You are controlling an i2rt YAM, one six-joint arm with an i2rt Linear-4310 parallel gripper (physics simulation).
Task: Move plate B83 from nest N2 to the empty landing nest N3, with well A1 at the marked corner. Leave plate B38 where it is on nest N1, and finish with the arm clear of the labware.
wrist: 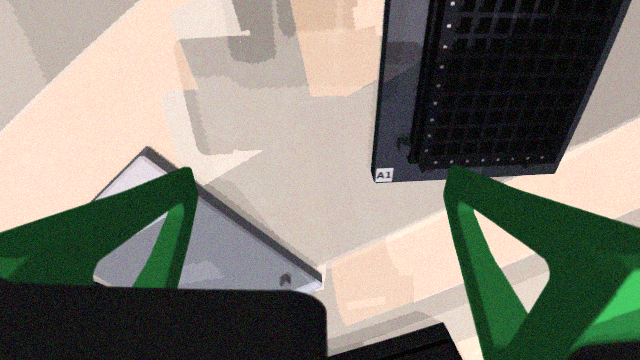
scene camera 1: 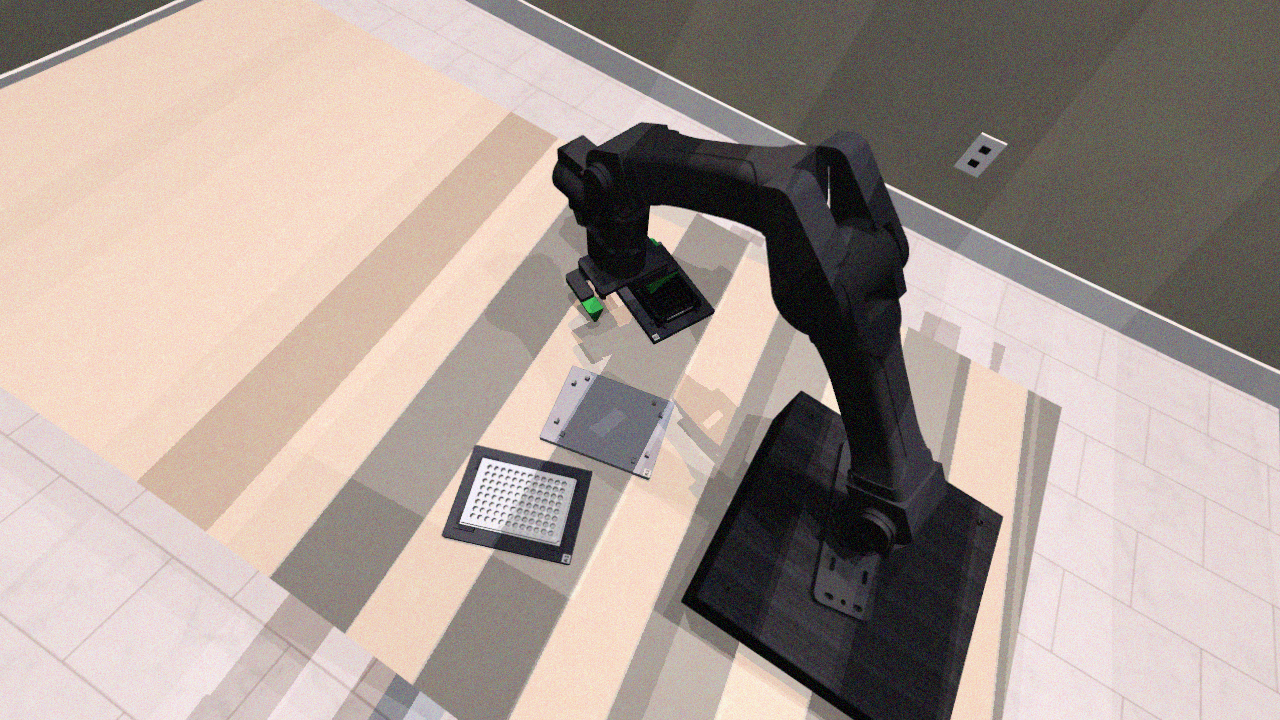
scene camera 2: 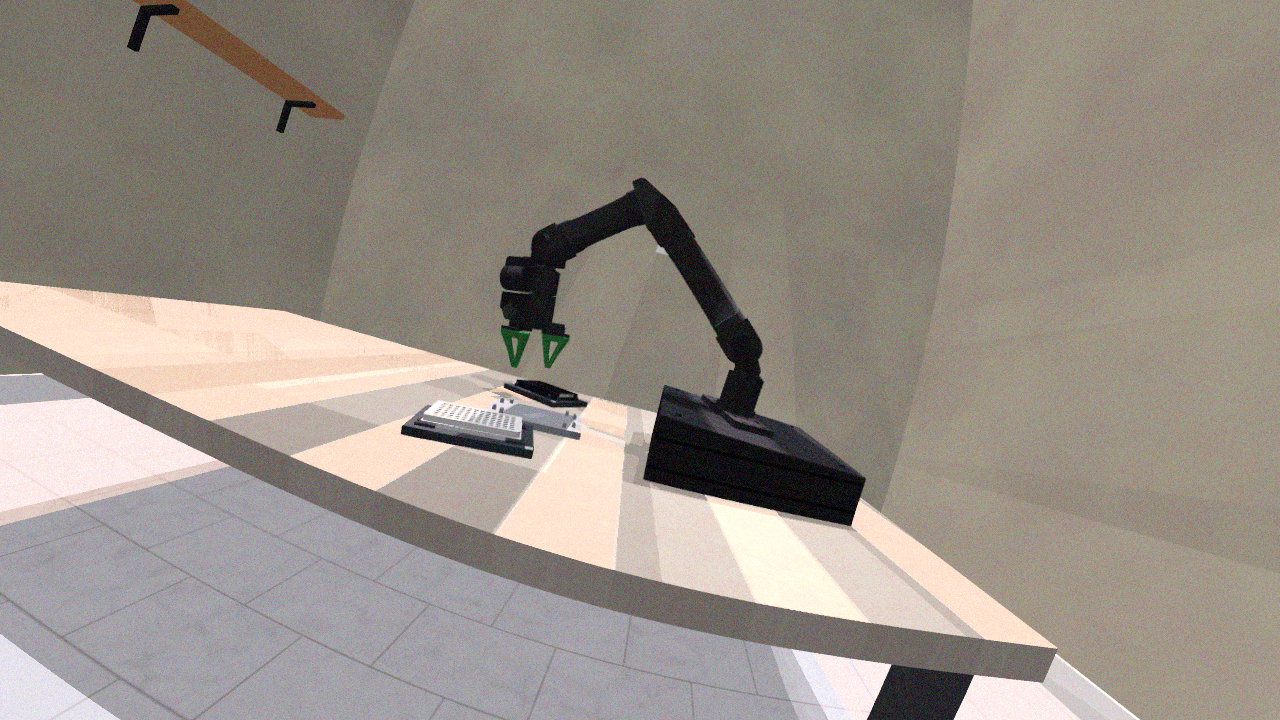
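Observation:
A black plate (scene camera 1: pixel 678 306) (scene camera 2: pixel 546 391) (wrist: pixel 505 100) sits in a dark nest (scene camera 1: pixel 646 327) (wrist: pixel 395 115) at the far end of the row; the nest's A1 mark shows in the wrist view. A bare grey nest (scene camera 1: pixel 617 420) (scene camera 2: pixel 546 416) (wrist: pixel 240 250) with small posts lies in the middle. A white plate (scene camera 1: pixel 519 501) (scene camera 2: pixel 474 419) sits in another dark nest (scene camera 1: pixel 577 505) (scene camera 2: pixel 465 439) nearest scene camera 2. The plate and nest numbers are not legible. My gripper (scene camera 1: pixel 629 291) (scene camera 2: pixel 532 365) (wrist: pixel 320 180) is open and empty, above the area between the black plate and the grey nest.
The arm's black base block (scene camera 1: pixel 751 546) (scene camera 2: pixel 751 465) stands beside the nests, at their right in both scene views. A wall shelf (scene camera 2: pixel 241 53) hangs at the upper left of scene camera 2, away from the arm. The table's front edge (scene camera 2: pixel 501 546) runs below the nests there.

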